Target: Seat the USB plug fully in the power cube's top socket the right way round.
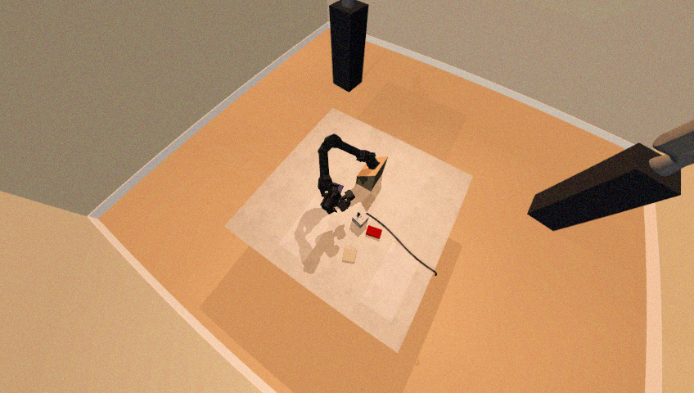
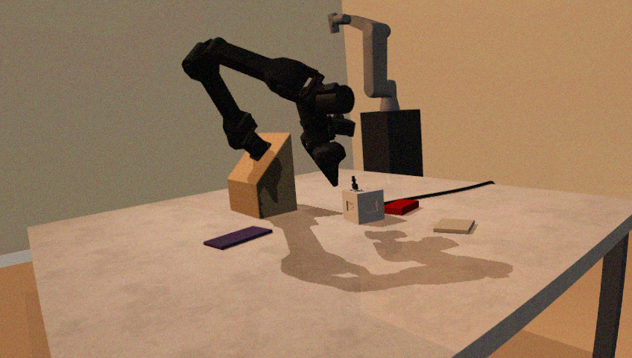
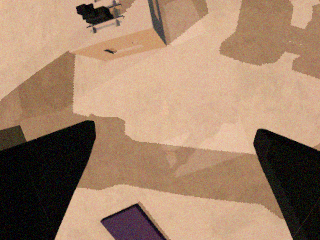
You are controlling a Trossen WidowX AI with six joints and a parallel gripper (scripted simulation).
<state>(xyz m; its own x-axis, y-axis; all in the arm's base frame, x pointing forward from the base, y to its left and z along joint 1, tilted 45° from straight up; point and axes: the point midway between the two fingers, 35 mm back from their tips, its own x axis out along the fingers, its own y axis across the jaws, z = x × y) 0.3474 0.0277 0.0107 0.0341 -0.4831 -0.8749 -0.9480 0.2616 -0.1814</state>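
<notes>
Right now my gripper tip is 4 cm past the dark USB plug, 9 cm to the right of it and 3 cm above it. The rest, counted from my gripper tip: red block 3 cm behind, 23 cm to the left, 11 cm below; USB socket 4 cm behind, 10 cm to the left, 5 cm below; purple slab 11 cm behind, 20 cm to the right, 12 cm below.
</notes>
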